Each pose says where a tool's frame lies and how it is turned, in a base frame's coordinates. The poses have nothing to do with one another.
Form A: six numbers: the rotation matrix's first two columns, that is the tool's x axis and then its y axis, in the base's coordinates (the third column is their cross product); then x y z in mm.
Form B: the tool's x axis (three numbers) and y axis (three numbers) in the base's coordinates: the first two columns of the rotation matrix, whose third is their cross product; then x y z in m. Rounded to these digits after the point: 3 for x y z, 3 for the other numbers.
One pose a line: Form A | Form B
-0.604, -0.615, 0.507, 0.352, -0.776, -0.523, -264, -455, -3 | -0.604, -0.615, 0.507, 0.352, -0.776, -0.523, -0.264, -0.455, -0.003
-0.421, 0.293, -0.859, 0.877, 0.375, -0.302, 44, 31, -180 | -0.421, 0.293, -0.859, 0.877, 0.375, -0.302, 0.044, 0.031, -0.180
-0.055, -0.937, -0.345, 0.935, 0.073, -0.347, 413, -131, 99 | -0.055, -0.937, -0.345, 0.935, 0.073, -0.347, 0.413, -0.131, 0.099
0.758, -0.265, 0.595, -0.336, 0.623, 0.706, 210, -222, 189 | 0.758, -0.265, 0.595, -0.336, 0.623, 0.706, 0.210, -0.222, 0.189
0.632, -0.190, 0.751, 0.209, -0.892, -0.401, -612, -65, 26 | 0.632, -0.190, 0.751, 0.209, -0.892, -0.401, -0.612, -0.065, 0.026
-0.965, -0.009, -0.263, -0.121, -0.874, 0.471, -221, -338, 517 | -0.965, -0.009, -0.263, -0.121, -0.874, 0.471, -0.221, -0.338, 0.517
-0.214, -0.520, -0.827, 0.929, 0.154, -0.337, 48, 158, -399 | -0.214, -0.520, -0.827, 0.929, 0.154, -0.337, 0.048, 0.158, -0.399
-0.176, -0.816, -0.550, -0.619, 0.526, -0.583, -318, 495, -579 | -0.176, -0.816, -0.550, -0.619, 0.526, -0.583, -0.318, 0.495, -0.579
